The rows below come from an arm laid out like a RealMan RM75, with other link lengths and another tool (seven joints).
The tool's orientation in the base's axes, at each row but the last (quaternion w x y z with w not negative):
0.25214 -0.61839 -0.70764 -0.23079
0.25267 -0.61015 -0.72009 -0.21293
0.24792 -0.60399 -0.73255 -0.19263
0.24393 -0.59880 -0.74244 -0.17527
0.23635 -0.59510 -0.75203 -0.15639
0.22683 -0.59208 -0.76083 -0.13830
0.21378 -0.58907 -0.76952 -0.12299
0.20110 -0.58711 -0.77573 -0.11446
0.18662 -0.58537 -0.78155 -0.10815
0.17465 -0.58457 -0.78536 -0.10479
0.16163 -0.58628 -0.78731 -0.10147
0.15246 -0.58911 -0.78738 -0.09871
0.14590 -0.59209 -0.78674 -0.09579
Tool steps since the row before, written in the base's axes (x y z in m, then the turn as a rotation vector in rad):
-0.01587 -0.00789 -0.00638 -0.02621 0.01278 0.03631
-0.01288 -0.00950 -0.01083 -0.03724 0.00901 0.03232
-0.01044 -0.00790 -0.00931 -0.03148 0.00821 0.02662
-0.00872 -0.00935 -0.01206 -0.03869 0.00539 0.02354
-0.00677 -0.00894 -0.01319 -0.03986 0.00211 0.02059
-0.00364 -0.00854 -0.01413 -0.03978 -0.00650 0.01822
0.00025 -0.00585 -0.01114 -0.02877 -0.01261 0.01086
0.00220 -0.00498 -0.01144 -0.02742 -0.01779 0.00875
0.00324 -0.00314 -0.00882 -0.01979 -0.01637 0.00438
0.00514 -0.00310 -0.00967 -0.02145 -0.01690 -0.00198
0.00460 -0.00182 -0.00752 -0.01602 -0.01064 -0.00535
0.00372 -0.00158 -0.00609 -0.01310 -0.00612 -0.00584
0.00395 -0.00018 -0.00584 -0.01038 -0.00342 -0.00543
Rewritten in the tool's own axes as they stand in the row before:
-0.00837 -0.01685 0.00098 0.03585 -0.02381 -0.01779
-0.01244 -0.01425 0.00396 0.03186 -0.03530 -0.01585
-0.01024 -0.01162 0.00424 0.02699 -0.02971 -0.01249
-0.01298 -0.01019 0.00605 0.02414 -0.03727 -0.01042
-0.01327 -0.00812 0.00760 0.02006 -0.03906 -0.00944
-0.01364 -0.00491 0.00870 0.01162 -0.04109 -0.01155
-0.01033 -0.00068 0.00716 0.00055 -0.03175 -0.00980
-0.00992 0.00136 0.00776 -0.00518 -0.03181 -0.01030
-0.00723 0.00262 0.00625 -0.00764 -0.02389 -0.00705
-0.00788 0.00438 0.00694 -0.01020 -0.02538 -0.00116
-0.00563 0.00409 0.00571 -0.00730 -0.01826 0.00341
-0.00455 0.00326 0.00470 -0.00418 -0.01416 0.00503
-0.00318 0.00387 0.00497 -0.00229 -0.01080 0.00520

